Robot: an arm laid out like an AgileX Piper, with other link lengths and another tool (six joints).
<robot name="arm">
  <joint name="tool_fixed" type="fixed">
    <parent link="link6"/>
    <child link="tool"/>
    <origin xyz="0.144 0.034 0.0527" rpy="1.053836 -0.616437 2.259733"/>
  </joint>
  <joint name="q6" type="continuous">
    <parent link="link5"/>
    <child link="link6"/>
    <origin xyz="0.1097 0 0.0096" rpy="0 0 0"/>
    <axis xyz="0.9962 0 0.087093"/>
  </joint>
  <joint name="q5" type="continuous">
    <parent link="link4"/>
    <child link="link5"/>
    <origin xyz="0 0 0" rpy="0 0 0"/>
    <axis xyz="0 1 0"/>
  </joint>
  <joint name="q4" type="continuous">
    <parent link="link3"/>
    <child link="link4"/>
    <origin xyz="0.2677 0 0.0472" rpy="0 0 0"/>
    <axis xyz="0.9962 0 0.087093"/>
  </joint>
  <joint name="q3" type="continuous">
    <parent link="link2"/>
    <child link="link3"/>
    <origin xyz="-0.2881 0 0.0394" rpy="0 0 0"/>
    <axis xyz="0 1 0"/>
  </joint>
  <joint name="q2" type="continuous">
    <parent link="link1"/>
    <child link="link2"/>
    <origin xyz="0 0 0" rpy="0 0 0"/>
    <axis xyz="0 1 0"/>
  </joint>
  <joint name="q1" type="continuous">
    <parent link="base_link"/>
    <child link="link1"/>
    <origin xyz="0 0 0.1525" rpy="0 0 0"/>
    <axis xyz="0 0 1"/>
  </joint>
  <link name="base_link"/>
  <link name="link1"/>
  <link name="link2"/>
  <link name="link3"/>
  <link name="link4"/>
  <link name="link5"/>
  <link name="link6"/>
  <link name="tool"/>
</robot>
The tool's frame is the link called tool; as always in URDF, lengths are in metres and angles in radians. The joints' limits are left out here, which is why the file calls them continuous.
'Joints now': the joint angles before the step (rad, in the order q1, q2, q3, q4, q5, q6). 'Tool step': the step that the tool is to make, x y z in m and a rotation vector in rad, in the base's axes. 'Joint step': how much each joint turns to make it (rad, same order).
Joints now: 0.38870 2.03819 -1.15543 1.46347 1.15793 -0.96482
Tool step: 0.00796 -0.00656 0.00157 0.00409 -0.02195 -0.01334
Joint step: -0.02056 0.00001 -0.00339 -0.00001 -0.00001 -0.02035
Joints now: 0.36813 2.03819 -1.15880 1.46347 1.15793 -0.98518
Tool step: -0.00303 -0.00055 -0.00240 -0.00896 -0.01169 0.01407
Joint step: 0.00008 -0.00001 0.00001 -0.01540 -0.00001 -0.00845
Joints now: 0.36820 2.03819 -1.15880 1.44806 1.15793 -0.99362
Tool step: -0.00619 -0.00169 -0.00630 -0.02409 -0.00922 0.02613
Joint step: -0.00001 -0.00001 0.00001 -0.03675 0.00001 0.00008
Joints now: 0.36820 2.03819 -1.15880 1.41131 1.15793 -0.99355
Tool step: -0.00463 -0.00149 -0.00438 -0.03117 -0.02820 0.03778
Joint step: 0.00001 -0.00001 -0.01962 -0.05647 -0.00001 0.00504
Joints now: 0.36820 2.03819 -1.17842 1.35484 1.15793 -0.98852
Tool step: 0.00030 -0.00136 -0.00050 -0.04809 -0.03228 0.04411
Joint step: -0.00001 0.00001 -0.05786 -0.09100 0.00606 0.04903
